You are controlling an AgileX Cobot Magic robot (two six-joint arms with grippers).
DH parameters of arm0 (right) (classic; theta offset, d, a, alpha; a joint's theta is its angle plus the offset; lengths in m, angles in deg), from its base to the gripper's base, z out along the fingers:
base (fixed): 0 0 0 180
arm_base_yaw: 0 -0.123 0 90
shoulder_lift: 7.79 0 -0.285 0
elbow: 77.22 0 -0.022 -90
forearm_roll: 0 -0.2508 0 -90
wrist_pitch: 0 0 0.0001 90
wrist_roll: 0 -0.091 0 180
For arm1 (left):
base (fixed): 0 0 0 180
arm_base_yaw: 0 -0.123 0 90
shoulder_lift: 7.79 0 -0.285 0
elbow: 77.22 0 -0.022 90
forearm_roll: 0 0.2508 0 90
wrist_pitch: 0 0 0.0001 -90
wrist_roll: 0 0.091 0 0
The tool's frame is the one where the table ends.
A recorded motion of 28 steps. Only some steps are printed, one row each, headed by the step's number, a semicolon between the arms.
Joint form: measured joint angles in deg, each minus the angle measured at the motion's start. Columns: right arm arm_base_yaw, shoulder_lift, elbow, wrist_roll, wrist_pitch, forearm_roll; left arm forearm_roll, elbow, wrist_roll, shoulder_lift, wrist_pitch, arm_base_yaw.
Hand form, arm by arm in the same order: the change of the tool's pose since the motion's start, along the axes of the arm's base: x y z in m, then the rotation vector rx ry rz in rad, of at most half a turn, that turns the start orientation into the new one. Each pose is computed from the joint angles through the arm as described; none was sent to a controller.
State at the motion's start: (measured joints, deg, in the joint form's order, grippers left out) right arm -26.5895 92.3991 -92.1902 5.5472 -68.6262 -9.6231; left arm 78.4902 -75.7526 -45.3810 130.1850 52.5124 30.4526
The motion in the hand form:
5: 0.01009 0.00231 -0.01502 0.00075 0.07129 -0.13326; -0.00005 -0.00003 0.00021 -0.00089 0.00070 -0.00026
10: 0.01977 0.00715 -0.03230 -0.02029 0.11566 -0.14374; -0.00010 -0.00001 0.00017 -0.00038 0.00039 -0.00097
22: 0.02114 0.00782 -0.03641 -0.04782 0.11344 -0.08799; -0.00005 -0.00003 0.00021 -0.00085 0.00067 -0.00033
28: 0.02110 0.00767 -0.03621 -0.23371 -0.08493 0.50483; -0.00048 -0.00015 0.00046 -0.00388 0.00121 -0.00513
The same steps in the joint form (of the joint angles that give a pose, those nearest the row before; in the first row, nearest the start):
5: 0.00 2.44 0.00 -8.41 0.00 1.68; 0.00 0.00 -0.05 -0.02 0.05 0.00
10: 0.00 5.24 0.00 -9.01 0.07 1.68; 0.05 0.00 -0.05 -0.02 0.05 0.00
22: 0.00 5.86 0.00 -5.55 -0.40 1.71; 0.01 0.00 -0.05 -0.02 0.05 0.00
28: 0.00 5.86 -0.05 31.76 -0.51 1.79; 0.11 0.00 -0.05 -0.02 0.36 0.00

